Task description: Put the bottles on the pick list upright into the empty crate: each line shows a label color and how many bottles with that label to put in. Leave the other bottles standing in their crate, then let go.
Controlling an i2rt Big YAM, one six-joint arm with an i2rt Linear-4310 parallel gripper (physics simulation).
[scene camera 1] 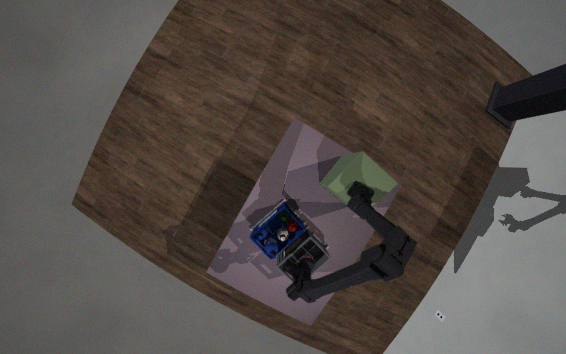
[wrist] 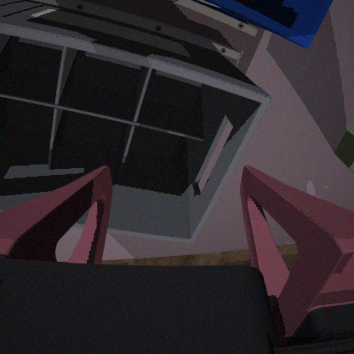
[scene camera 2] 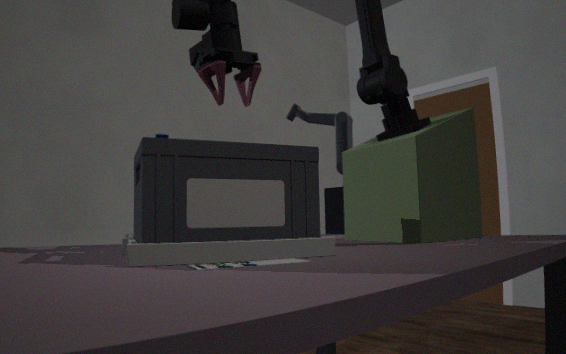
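Seen in the pictures: gripper, fingertip midpoint: (scene camera 1: 304, 258) (wrist: 175, 176) (scene camera 2: 234, 105); arm's base, link origin: (scene camera 1: 360, 192) (scene camera 2: 404, 132).
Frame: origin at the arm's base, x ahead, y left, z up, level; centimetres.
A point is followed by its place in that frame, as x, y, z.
Observation:
My gripper (scene camera 1: 305, 256) {44.9, -10.6, 1.0} (scene camera 2: 233, 105) {44.9, -10.6, 1.0} (wrist: 175, 176) {44.9, -10.6, 1.0} is open with nothing between its fingers, above the grey crate (scene camera 1: 327, 255) {41.1, 4.7, -9.4} (scene camera 2: 235, 154) {54.8, 2.9, -11.3} (wrist: 230, 167) {38.3, -3.1, -9.4}. The grey crate is divided into compartments; those seen in the wrist view are dark, with no bottle showing. The blue crate (scene camera 1: 260, 247) {54.3, -33.0, -9.7} (wrist: 309, 38) {32.8, -15.0, -9.4} stands beside it. In scene camera 1 it holds a green-topped bottle (scene camera 1: 284, 216) {31.5, -28.9, -10.8}, a red-topped one (scene camera 1: 292, 227) {35.2, -21.8, -10.7}, a white-topped one (scene camera 1: 282, 234) {42.7, -24.4, -14.3} and a large blue one (scene camera 1: 271, 247) {50.3, -27.6, -7.2}. The pick list (scene camera 2: 282, 261) {51.7, 9.2, -26.8} lies flat before the grey crate, its text unreadable.
A low pale rail (scene camera 2: 230, 251) {56.3, 3.5, -25.4} runs along the grey crate's foot. A tall green block (scene camera 1: 362, 167) {-11.3, -6.8, 4.0} (scene camera 2: 382, 195) {8.1, -2.2, -16.0} stands to the right, with the arm's base on its sloping top. The pinkish table (scene camera 1: 345, 245) {34.8, 20.4, -26.9} extends around both crates. A small blue piece (scene camera 2: 161, 136) {53.6, -23.5, -4.0} shows above the grey crate's rim.

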